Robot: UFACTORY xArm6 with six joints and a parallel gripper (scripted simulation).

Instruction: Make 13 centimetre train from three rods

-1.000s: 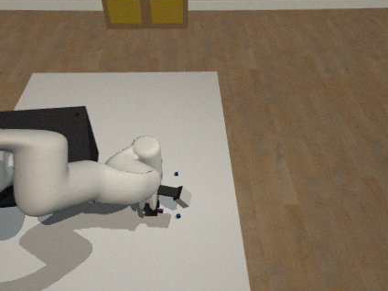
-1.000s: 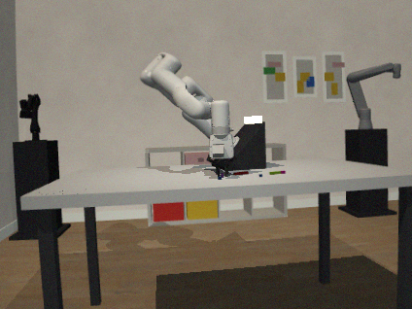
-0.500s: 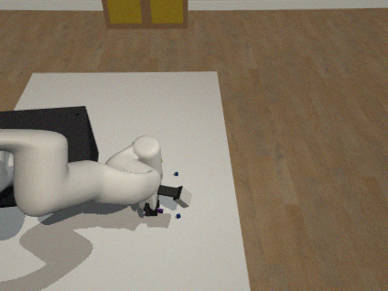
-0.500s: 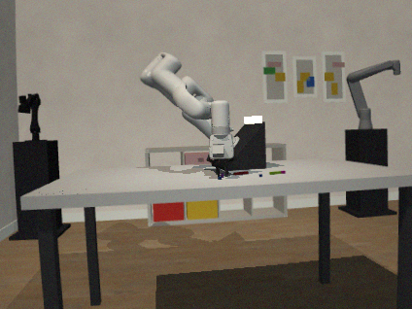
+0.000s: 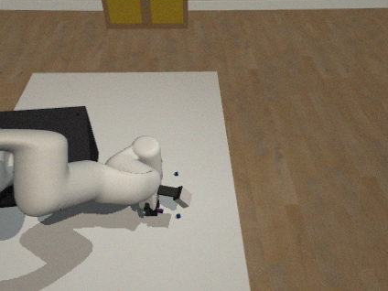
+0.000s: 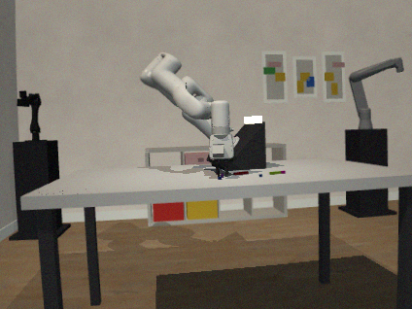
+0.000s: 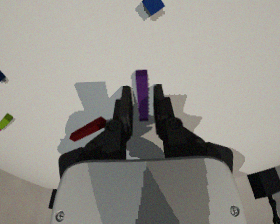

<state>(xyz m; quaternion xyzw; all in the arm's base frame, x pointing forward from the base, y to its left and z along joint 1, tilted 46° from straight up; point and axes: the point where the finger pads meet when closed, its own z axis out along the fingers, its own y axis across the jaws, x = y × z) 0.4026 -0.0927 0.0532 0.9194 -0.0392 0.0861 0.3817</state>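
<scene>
My hand is 2 cm above the purple rod. From my hand the other things lie so: magenta rod: 1 cm behind, 26 cm to the left, 2 cm below; then red rod: 4 cm behind, 9 cm to the left, 2 cm below; then lime rod: 22 cm to the left, 2 cm below.
</scene>
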